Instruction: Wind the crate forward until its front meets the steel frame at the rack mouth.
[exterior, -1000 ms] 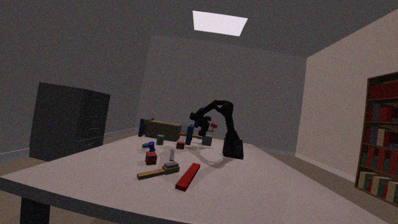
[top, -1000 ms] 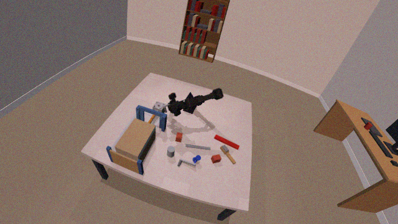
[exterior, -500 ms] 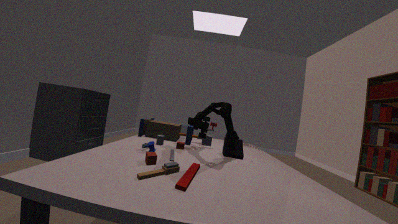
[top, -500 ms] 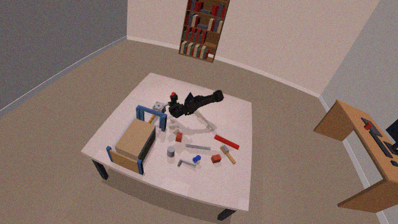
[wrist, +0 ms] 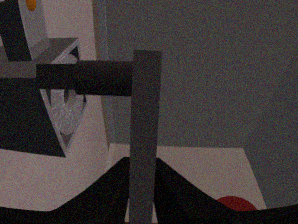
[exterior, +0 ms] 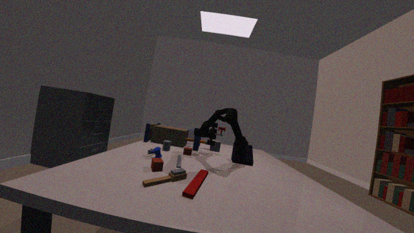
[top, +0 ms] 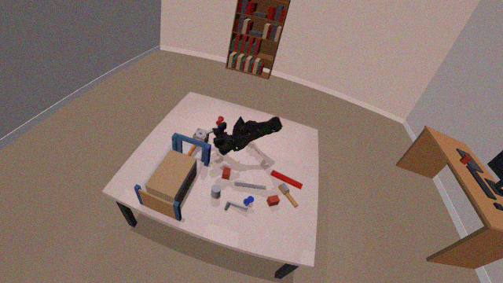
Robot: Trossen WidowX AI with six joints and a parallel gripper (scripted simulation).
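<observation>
Right now my gripper tip is 40 mm past the red knob, 30 mm to the right of it and 40 mm below it. Round my gripper tip: blue frame (150 mm ahead, 70 mm to the right, 60 mm below); winch handle (10 mm behind, 10 mm to the left, 10 mm above); grey winch (20 mm behind, 100 mm to the right, 130 mm below).
</observation>
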